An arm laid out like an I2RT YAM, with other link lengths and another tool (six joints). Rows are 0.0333 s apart.
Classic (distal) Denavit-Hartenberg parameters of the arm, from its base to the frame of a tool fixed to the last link. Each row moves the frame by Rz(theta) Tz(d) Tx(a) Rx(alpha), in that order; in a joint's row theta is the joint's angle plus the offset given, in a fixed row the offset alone. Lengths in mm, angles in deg.
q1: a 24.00  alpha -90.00  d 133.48  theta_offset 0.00
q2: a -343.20  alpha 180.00  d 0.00  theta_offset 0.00
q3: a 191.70  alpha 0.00  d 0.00  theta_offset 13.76
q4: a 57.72  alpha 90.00  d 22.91  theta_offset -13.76
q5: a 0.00  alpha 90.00  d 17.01  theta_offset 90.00
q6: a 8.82  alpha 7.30  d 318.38  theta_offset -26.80
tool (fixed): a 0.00  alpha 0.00  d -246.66  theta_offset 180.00
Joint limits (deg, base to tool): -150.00..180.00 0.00..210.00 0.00..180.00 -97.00..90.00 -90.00..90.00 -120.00..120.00
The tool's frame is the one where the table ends.
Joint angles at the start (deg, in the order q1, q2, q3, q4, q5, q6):
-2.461 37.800 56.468 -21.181 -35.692 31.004
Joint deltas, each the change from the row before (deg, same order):
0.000 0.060 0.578 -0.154 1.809 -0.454
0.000 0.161 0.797 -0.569 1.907 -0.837
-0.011 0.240 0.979 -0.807 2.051 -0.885
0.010 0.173 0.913 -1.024 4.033 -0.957
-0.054 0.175 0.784 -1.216 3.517 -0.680
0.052 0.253 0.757 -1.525 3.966 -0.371
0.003 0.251 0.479 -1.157 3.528 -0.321
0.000 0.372 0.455 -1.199 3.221 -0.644
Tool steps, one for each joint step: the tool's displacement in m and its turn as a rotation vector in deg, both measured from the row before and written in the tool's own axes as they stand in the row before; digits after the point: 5 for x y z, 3 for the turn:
-0.00210 0.00276 -0.00029 -0.424 -1.685 -0.883
-0.00239 0.00300 -0.00041 -0.167 -1.774 -1.108
-0.00261 0.00335 -0.00047 -0.031 -1.938 -1.105
-0.00504 0.00270 -0.00139 0.142 -3.891 -1.329
-0.00438 0.00148 -0.00154 0.507 -3.494 -0.880
-0.00485 0.00053 -0.00169 0.944 -3.883 -0.516
-0.00456 -0.00011 -0.00113 0.899 -3.487 -0.502
-0.00450 -0.00036 -0.00059 1.121 -3.134 -0.792

